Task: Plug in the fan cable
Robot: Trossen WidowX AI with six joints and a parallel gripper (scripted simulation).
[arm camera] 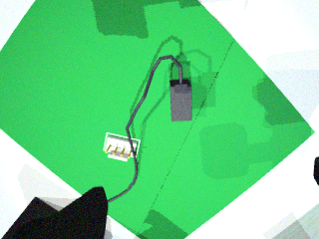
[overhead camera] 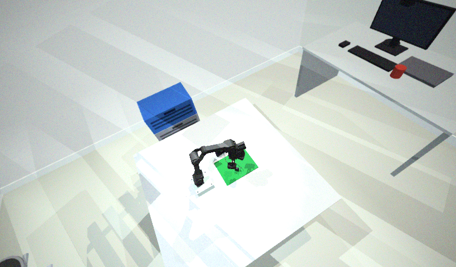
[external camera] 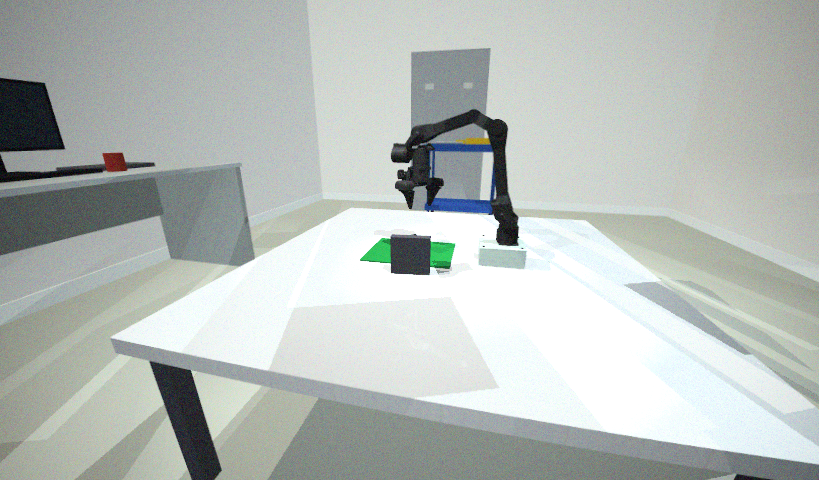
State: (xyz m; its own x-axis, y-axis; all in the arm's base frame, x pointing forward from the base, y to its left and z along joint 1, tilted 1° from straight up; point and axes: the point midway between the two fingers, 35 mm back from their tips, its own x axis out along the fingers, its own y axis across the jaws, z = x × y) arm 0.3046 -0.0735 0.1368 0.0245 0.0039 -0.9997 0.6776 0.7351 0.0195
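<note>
My gripper tip is now 10 mm short of the dark grey plug and 130 mm above it. The rest, counted from my gripper tip: green board: 30 mm ahead, 40 mm to the left, 170 mm below; then black fan: 220 mm to the left, 100 mm below; then four-pin fan header: 20 mm ahead, 80 mm to the left, 160 mm below.
</note>
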